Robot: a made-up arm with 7 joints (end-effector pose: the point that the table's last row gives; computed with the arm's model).
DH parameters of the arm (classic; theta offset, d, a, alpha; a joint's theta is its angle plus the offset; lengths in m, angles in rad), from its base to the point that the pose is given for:
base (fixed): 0 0.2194 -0.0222 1.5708
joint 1: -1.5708 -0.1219 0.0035 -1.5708
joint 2: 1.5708 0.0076 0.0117 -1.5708
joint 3: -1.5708 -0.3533 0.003 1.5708
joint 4: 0 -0.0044 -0.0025 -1.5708
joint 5: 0 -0.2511 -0.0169 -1.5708
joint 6: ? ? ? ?
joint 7: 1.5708 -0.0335 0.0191 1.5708
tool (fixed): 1.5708 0.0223 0 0
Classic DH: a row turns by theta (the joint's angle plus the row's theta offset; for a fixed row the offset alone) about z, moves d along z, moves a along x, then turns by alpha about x.
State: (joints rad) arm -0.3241 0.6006 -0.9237 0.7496 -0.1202 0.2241 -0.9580
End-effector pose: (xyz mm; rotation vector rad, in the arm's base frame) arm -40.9 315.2 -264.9 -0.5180 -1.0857 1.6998
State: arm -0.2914 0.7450 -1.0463 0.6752 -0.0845 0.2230 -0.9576
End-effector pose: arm -38.0 384.8 -240.1 -0.3873 -1.1242 1.5168
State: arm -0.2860 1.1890 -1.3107 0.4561 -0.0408 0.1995 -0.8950
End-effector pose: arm -30.9 581.3 -77.4 0.1136 -1.1882 0.9995
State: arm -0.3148 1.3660 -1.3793 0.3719 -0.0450 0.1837 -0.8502
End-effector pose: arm -18.8 634.6 16.2 0.3316 -1.1851 0.8037
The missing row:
joint 6: -1.5708 0.0409 0.0188 1.5708
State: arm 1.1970 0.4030 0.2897 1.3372 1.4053 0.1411 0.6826
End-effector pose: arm 421.1 405.3 262.0 -2.6248 1.5009 0.0371
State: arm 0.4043 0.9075 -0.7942 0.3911 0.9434 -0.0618 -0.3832
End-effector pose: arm 177.7 564.0 -61.9 0.9913 1.3164 -2.3676
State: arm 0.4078 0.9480 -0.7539 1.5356 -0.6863 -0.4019 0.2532
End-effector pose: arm 264.7 329.8 53.8 -0.9955 -0.4053 0.6869
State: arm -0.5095 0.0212 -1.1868 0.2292 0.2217 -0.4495 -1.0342
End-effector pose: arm -246.3 128.7 -285.3 -0.6265 -0.5336 2.3888
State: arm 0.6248 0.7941 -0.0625 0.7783 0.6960 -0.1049 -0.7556
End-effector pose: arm 282.7 516.8 35.2 1.4959 0.9946 -1.3560
